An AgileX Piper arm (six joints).
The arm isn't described. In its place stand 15 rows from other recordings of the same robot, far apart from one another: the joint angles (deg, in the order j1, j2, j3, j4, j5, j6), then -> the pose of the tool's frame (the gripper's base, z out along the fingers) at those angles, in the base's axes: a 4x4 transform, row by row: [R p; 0 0 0 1], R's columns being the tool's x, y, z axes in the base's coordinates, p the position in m.
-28.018 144.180 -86.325 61.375 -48.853 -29.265 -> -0.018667 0.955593 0.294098 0.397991; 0.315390 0.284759 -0.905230 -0.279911; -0.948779 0.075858 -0.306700 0.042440; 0 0 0 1
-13.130 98.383 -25.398 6.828 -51.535 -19.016 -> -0.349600 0.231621 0.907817 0.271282; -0.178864 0.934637 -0.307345 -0.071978; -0.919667 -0.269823 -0.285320 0.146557; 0 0 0 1
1.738 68.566 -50.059 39.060 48.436 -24.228 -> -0.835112 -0.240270 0.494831 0.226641; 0.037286 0.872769 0.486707 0.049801; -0.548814 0.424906 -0.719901 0.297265; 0 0 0 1
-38.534 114.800 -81.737 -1.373 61.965 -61.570 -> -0.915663 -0.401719 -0.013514 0.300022; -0.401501 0.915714 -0.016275 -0.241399; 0.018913 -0.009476 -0.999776 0.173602; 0 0 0 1
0.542 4.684 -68.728 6.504 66.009 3.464 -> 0.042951 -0.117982 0.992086 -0.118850; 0.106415 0.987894 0.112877 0.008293; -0.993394 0.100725 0.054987 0.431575; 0 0 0 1
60.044 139.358 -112.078 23.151 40.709 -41.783 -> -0.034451 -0.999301 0.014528 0.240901; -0.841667 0.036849 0.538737 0.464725; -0.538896 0.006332 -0.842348 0.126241; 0 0 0 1
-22.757 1.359 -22.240 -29.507 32.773 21.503 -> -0.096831 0.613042 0.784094 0.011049; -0.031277 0.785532 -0.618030 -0.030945; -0.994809 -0.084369 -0.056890 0.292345; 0 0 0 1
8.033 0.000 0.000 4.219 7.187 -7.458 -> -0.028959 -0.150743 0.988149 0.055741; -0.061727 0.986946 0.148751 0.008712; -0.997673 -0.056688 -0.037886 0.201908; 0 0 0 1
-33.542 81.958 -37.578 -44.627 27.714 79.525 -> -0.156149 0.964106 0.214751 0.191645; 0.807516 0.249809 -0.534335 -0.162718; -0.568802 0.089979 -0.817538 0.191520; 0 0 0 1
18.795 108.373 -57.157 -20.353 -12.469 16.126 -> -0.510052 -0.414430 0.753720 0.366817; -0.243121 0.910003 0.335838 0.132058; -0.825069 -0.011950 -0.564906 0.161598; 0 0 0 1
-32.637 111.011 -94.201 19.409 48.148 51.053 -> 0.061184 0.824644 0.562334 0.377271; 0.997389 -0.028858 -0.066200 -0.214870; -0.038364 0.564916 -0.824256 0.267955; 0 0 0 1
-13.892 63.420 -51.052 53.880 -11.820 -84.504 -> -0.210841 0.336912 0.917625 0.238507; -0.474294 0.785567 -0.397404 -0.074500; -0.854746 -0.519013 -0.005834 0.381933; 0 0 0 1
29.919 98.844 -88.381 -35.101 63.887 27.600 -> -0.812094 -0.089490 0.576623 0.341336; -0.288788 0.920307 -0.263889 0.142217; -0.507055 -0.380824 -0.773220 0.323741; 0 0 0 1
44.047 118.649 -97.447 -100.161 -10.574 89.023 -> -0.060565 -0.835322 0.546415 0.348880; -0.326941 0.533824 0.779834 0.360332; -0.943102 -0.131415 -0.305432 0.275650; 0 0 0 1
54.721 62.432 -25.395 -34.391 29.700 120.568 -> -0.697689 0.483708 0.528448 0.121874; 0.676089 0.688518 0.262388 0.128168; -0.236926 0.540343 -0.807400 0.203344; 0 0 0 1
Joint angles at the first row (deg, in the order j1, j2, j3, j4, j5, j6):
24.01 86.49 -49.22 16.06 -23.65 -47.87
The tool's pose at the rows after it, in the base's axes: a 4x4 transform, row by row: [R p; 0 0 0 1], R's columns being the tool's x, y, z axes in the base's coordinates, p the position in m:
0.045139 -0.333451 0.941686 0.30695; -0.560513 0.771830 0.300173 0.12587; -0.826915 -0.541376 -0.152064 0.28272; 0 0 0 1
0.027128 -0.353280 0.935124 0.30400; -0.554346 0.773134 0.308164 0.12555; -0.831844 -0.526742 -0.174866 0.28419; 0 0 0 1
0.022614 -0.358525 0.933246 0.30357; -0.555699 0.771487 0.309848 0.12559; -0.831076 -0.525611 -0.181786 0.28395; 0 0 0 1
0.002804 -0.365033 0.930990 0.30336; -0.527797 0.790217 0.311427 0.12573; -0.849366 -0.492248 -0.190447 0.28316; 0 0 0 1
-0.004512 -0.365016 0.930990 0.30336; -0.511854 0.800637 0.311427 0.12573; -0.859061 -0.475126 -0.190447 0.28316; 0 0 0 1
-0.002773 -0.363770 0.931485 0.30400; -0.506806 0.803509 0.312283 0.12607; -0.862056 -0.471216 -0.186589 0.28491; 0 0 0 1
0.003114 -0.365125 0.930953 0.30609; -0.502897 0.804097 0.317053 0.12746; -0.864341 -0.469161 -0.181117 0.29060; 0 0 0 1
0.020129 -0.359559 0.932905 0.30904; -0.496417 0.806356 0.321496 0.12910; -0.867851 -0.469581 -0.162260 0.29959; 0 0 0 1
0.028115 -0.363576 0.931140 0.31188; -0.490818 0.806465 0.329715 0.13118; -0.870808 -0.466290 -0.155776 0.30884; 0 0 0 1
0.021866 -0.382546 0.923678 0.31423; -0.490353 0.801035 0.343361 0.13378; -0.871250 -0.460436 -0.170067 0.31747; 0 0 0 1
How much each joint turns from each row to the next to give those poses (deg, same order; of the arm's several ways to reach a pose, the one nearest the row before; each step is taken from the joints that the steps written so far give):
0.00 -1.00 -0.10 0.00 0.46 0.80
0.00 -0.84 0.00 0.00 2.22 0.69
0.00 -0.09 0.00 0.00 0.52 0.00
0.00 0.00 0.00 0.00 0.52 2.19
0.00 0.00 0.00 0.00 0.00 1.15
0.00 0.00 -0.35 0.00 0.12 0.25
0.00 0.00 -1.30 0.00 1.01 0.00
0.00 0.00 -1.79 0.00 0.71 -0.12
0.00 0.00 -2.11 0.00 1.78 0.00
0.00 0.00 -2.38 0.01 3.32 -0.01

